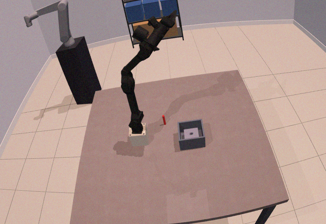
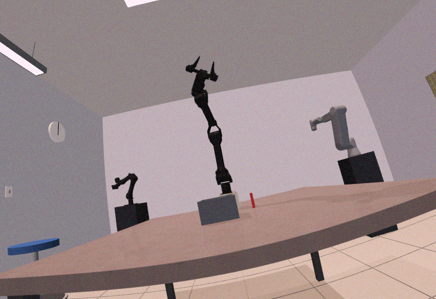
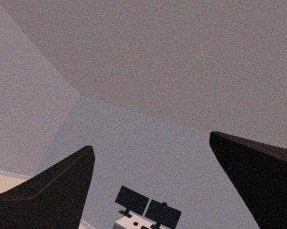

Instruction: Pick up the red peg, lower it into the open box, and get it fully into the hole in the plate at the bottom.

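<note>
The red peg lies 18 cm behind my gripper tip, 7 cm to the left of it and 79 cm below it. Round my gripper tip: grey box: 1 cm ahead, 9 cm to the right, 80 cm below; then pale plate: 1 cm ahead, 9 cm to the right, 78 cm below.
</note>
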